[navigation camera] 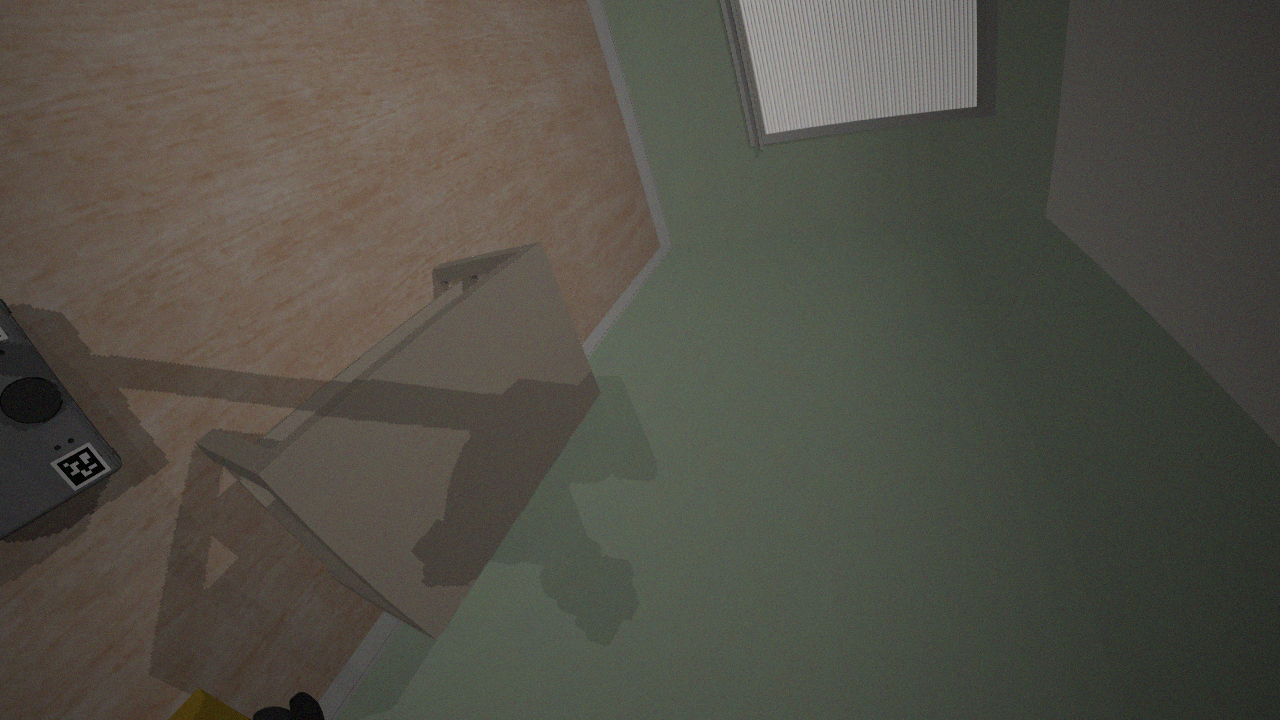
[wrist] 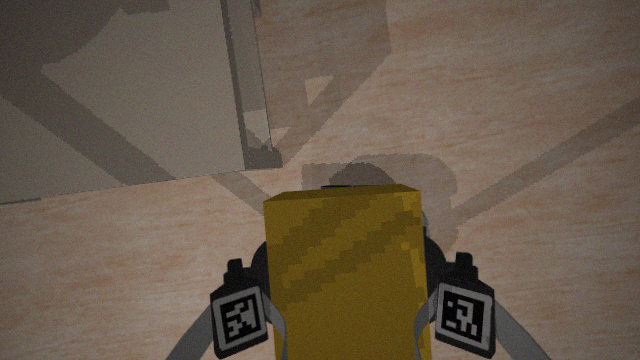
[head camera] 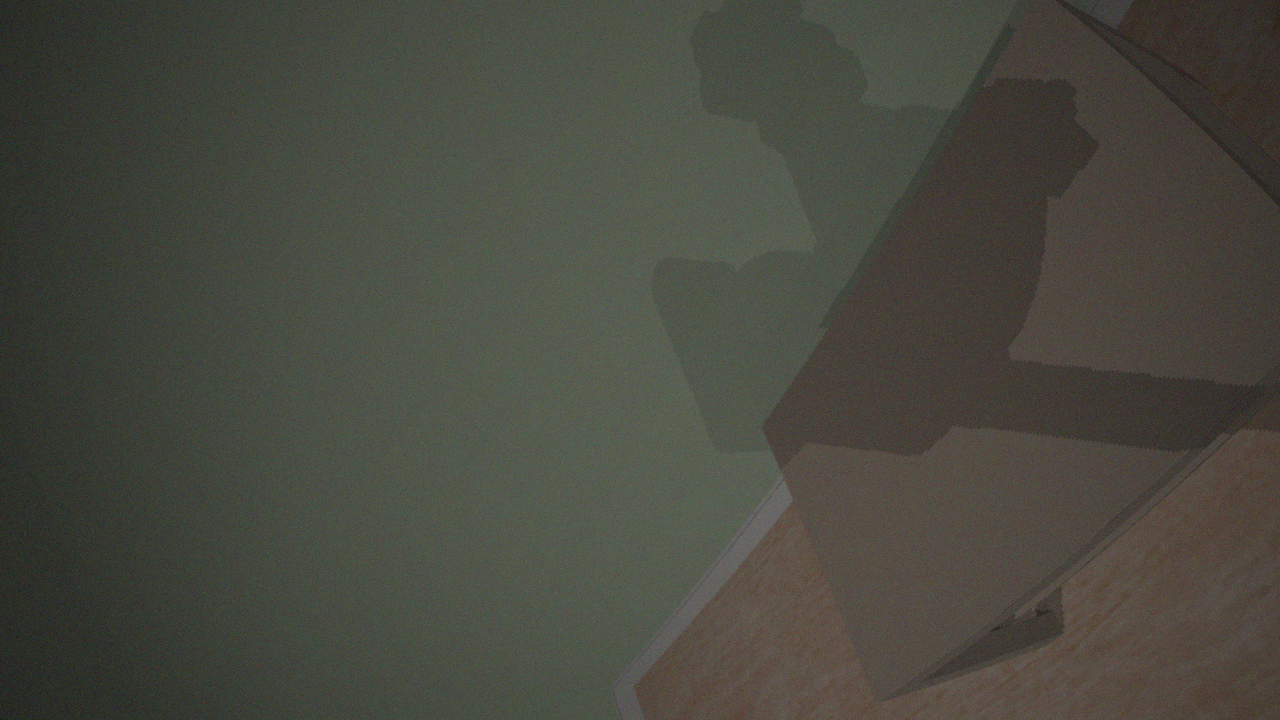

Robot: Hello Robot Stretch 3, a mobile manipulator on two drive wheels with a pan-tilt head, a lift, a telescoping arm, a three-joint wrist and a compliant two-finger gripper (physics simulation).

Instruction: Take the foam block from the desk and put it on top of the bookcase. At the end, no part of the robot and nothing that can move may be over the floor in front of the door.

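Where they show: robot's base at its link origin: point(navigation camera: 32, 397).
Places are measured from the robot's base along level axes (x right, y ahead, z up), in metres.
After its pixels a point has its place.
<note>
My gripper point(wrist: 346, 263) {x 0.187, y -0.022, z 0.963 m} is shut on the yellow foam block point(wrist: 350, 310) point(navigation camera: 204, 707) {x 0.135, y 0.003, z 0.982 m}, with one finger on each side of it, in the wrist view. The block is held above the wooden floor, and its lower part runs out of view. In the navigation view, a corner of the block and a black fingertip show at the bottom edge. A beige flat-topped piece of furniture, which looks like the desk point(head camera: 939, 519) {x 0.329, y 0.819, z 0.450 m} point(navigation camera: 375, 358) {x 0.258, y 0.620, z 0.150 m} point(wrist: 150, 135), stands by the green wall, ahead and to the left of the block in the wrist view. I cannot make out the bookcase or door.
The green wall point(head camera: 402, 358) {x 0.857, y 1.211, z 1.050 m} point(navigation camera: 850, 402) {x 0.838, y 1.349, z 1.249 m} meets the wooden floor point(navigation camera: 313, 134) {x -0.358, y 0.787, z 0.001 m} point(wrist: 500, 125) at a pale skirting board point(head camera: 716, 582) {x 0.722, y 2.100, z 0.035 m} point(navigation camera: 631, 116) {x -0.291, y 2.795, z 0.062 m}. My dark base point(navigation camera: 44, 465) {x 0.100, y -0.038, z 0.160 m} shows at the left of the navigation view. A window with pale blinds point(navigation camera: 863, 58) {x -0.336, y 2.797, z 1.447 m} is at the top. Arm shadows cross the desk top.
</note>
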